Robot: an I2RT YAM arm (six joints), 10 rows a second.
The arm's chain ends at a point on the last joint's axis. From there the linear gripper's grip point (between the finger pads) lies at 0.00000 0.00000 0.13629 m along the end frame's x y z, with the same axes.
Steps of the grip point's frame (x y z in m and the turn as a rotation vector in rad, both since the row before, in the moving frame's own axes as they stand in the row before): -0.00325, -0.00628, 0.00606, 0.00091, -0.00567, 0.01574; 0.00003, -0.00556, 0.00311, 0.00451, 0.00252, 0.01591; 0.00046, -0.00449, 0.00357, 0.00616, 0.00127, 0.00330; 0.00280, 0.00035, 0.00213, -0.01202, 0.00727, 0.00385; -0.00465, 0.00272, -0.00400, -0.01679, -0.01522, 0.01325; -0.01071, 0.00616, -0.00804, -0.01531, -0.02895, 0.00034; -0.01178, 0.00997, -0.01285, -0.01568, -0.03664, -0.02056; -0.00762, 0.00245, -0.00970, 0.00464, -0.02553, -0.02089
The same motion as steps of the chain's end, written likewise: -0.00248, -0.00615, 0.00606, 0.00091, -0.00567, 0.01574; -0.00032, -0.00495, 0.00311, 0.00451, 0.00252, 0.01591; 0.00029, -0.00365, 0.00357, 0.00616, 0.00127, 0.00330; 0.00181, -0.00129, 0.00214, -0.01202, 0.00727, 0.00385; -0.00256, 0.00045, -0.00397, -0.01679, -0.01522, 0.01325; -0.00676, 0.00407, -0.00797, -0.01531, -0.02895, 0.00034; -0.00681, 0.00778, -0.01274, -0.01568, -0.03664, -0.02056; -0.00413, 0.00305, -0.00965, 0.00464, -0.02553, -0.02089
